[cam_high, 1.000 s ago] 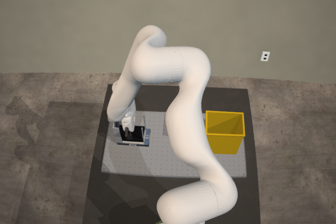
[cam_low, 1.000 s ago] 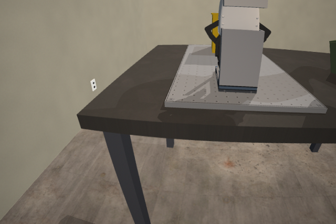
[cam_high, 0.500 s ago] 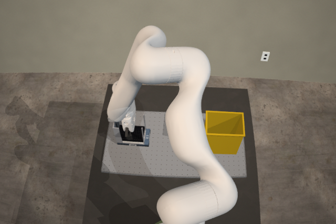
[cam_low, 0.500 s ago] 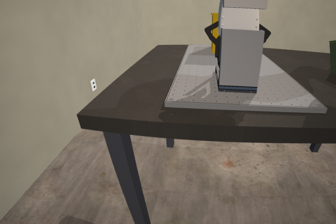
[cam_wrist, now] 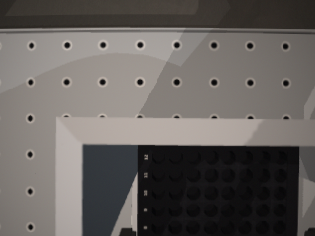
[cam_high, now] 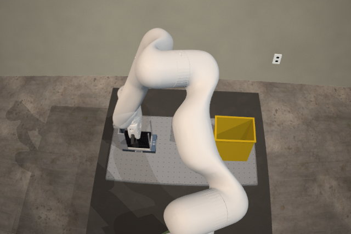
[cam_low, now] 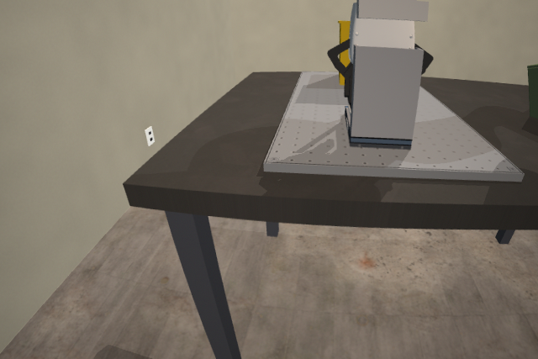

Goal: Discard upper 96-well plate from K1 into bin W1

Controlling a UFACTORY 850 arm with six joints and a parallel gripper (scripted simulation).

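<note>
The black 96-well plate is 20 mm below my hand. Round my hand: grey rack wall: 70 mm to the left, 20 mm above; then white 96-well plate: 30 mm below; then yellow plastics bin W1: 10 mm ahead, 440 mm to the right, 30 mm above.
</note>
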